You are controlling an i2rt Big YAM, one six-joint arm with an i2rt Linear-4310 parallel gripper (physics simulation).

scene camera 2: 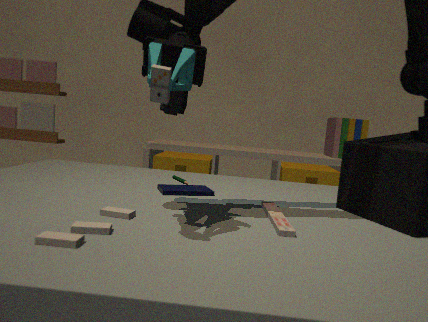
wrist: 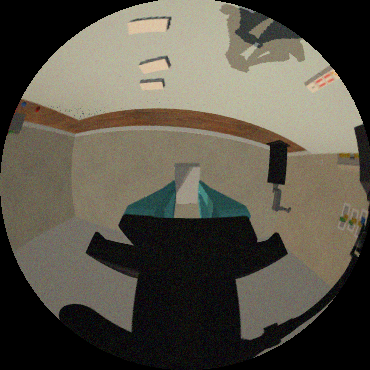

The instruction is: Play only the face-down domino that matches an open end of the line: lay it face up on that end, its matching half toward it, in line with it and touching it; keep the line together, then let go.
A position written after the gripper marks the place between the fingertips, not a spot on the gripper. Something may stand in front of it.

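Scene camera 2 shows the gripper (scene camera 2: 160, 84) together with a domino (scene camera 2: 160, 75). In the wrist view, the gripper (wrist: 186, 184) appears as well.
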